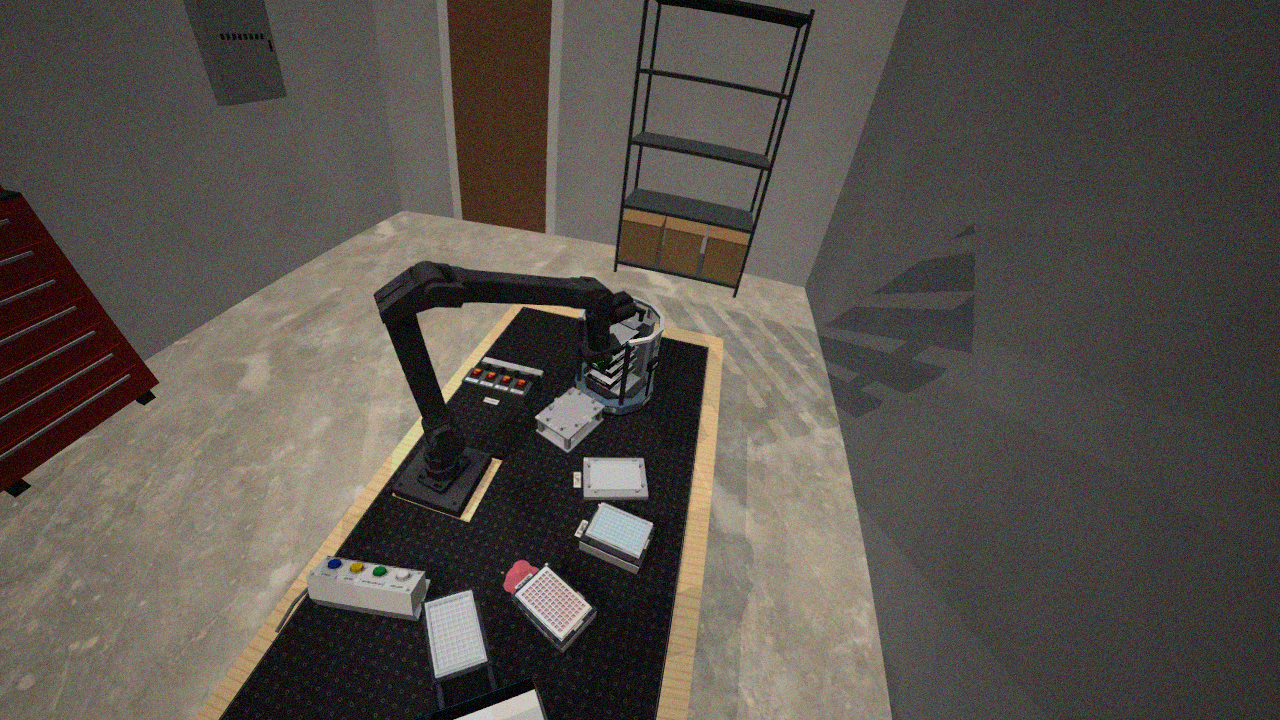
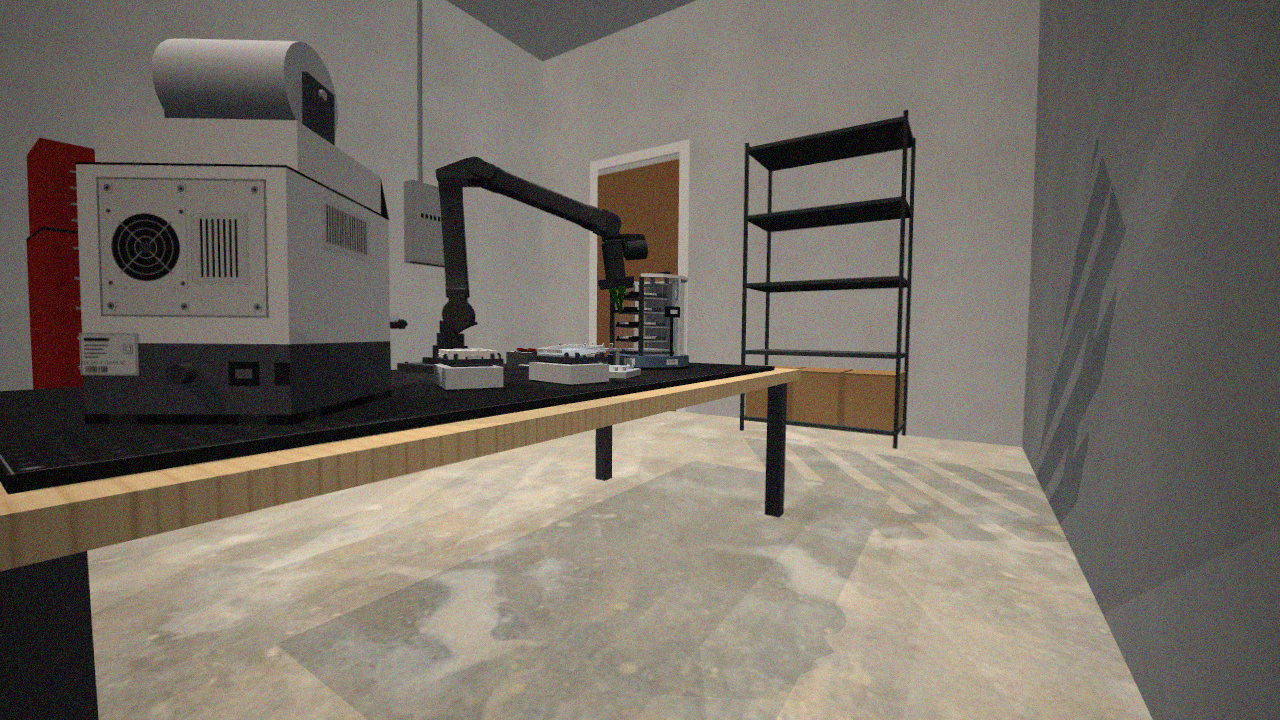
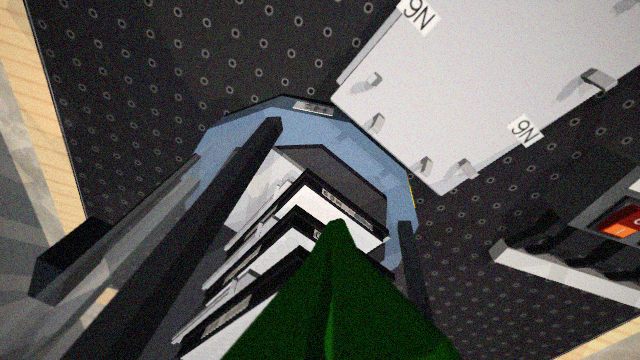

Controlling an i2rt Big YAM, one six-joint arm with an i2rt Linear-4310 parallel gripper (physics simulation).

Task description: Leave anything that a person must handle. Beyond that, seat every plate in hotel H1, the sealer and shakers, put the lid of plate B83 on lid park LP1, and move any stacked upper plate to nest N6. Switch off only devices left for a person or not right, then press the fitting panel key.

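Pixels of known places: gripper, fingertip midpoint: point(image 1: 602, 372) point(image 2: 620, 314) point(image 3: 339, 229); arm's base at its link origin: point(image 1: 444, 471).
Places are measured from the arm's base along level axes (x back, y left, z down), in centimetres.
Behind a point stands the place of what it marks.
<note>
My gripper point(image 1: 605, 357) @(x -24.9, y 39.2, z -14.1 cm) point(image 2: 619, 297) @(x -24.9, y 39.2, z -14.1 cm) point(image 3: 339, 229) @(x -24.9, y 39.2, z -14.1 cm) has green fingers pressed together with nothing between them. It hangs at the open front of hotel H1 point(image 1: 646, 340) @(x -34.3, y 44.7, z -25.3 cm) point(image 2: 656, 317) @(x -33.8, y 44.9, z -13.1 cm), a tower on a blue round base point(image 3: 312, 128) @(x -27.6, y 40.8, z -2.1 cm) with plates in its slots; the slot plate labelled M09 point(image 3: 328, 205) @(x -24.2, y 43.1, z -7.7 cm) lies just under the fingertips. Nest N6 point(image 1: 569, 417) @(x -20.7, y 28.5, z -4.1 cm) point(image 3: 448, 88) @(x -21.1, y 32.9, z -4.1 cm), a white platform, stands beside the hotel. On the mat lie a white lidded plate point(image 1: 615, 476) @(x -39.2, y 18.9, z -0.6 cm), a pale blue plate point(image 1: 619, 532) @(x -46.8, y 2.7, z -5.1 cm) stacked on another, a red plate point(image 1: 552, 603) @(x -41.1, y -17.0, z -4.4 cm) with a pink tag, and a white plate point(image 1: 455, 633) @(x -30.1, y -31.0, z -10.8 cm).
A row of red switches point(image 1: 497, 379) @(x 6.8, y 33.1, z -2.1 cm) sits left of the hotel. A key box point(image 1: 367, 586) @(x -8.4, y -32.0, z -6.4 cm) with coloured buttons stands at the front left. A large grey machine point(image 2: 260, 232) @(x -63.2, y -51.4, z -18.6 cm) fills the near table end. A black shelf rack point(image 1: 690, 207) point(image 2: 830, 143) stands behind the table.
</note>
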